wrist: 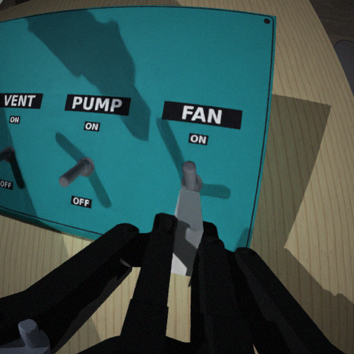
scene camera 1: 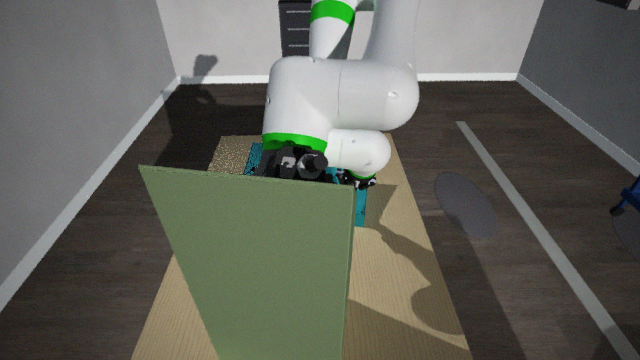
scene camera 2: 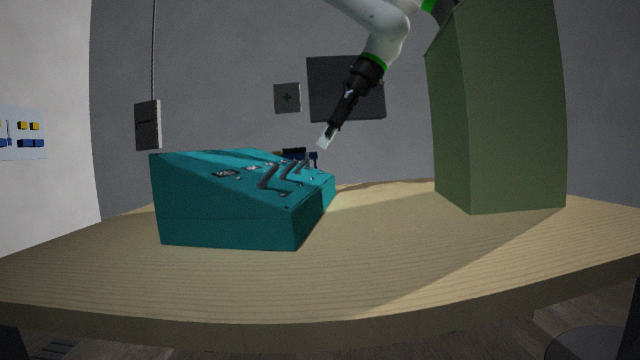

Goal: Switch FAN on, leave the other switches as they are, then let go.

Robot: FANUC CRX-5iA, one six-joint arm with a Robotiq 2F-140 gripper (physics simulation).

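Pixels of known places: gripper, fingertip midpoint: (scene camera 2: 320, 146); arm's base at its link origin: (scene camera 1: 289, 185).
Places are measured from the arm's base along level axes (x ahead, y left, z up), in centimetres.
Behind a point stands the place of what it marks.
Note:
The teal switch box (scene camera 1: 360, 215) @[x 28.9, y -31.2, z -44.3 cm] (scene camera 2: 225, 220) @[x 61.2, y 6.5, z -45.3 cm] (wrist: 200, 60) stands on the table. In the wrist view the FAN lever (wrist: 189, 172) leans up toward its ON label; its OFF label is hidden behind my fingers. The PUMP lever (wrist: 75, 173) leans down-left toward OFF. The VENT lever (wrist: 6, 155) is cut by the view's left edge, and I cannot tell its position. My gripper (scene camera 2: 323, 142) @[x 33.5, y -28.2, z -35.2 cm] (wrist: 185, 208) is shut and empty. Its pale fingertips overlap the foot of the FAN lever in the wrist view, but scene camera 2 shows them above the panel, apart from the levers.
A tall green block (scene camera 1: 270, 260) @[x -12.6, y 7.0, z -5.3 cm] (scene camera 2: 515, 110) @[x 7.5, y 17.6, z -29.7 cm] stands on the wooden table (scene camera 1: 390, 280) @[x 3.8, y -31.1, z -50.1 cm] (scene camera 2: 225, 285) @[x 62.0, y 19.6, z -50.1 cm] and hides part of the switch box in scene camera 1. In scene camera 2 a grey box (scene camera 2: 148, 125) hangs on a cable behind the switch box.

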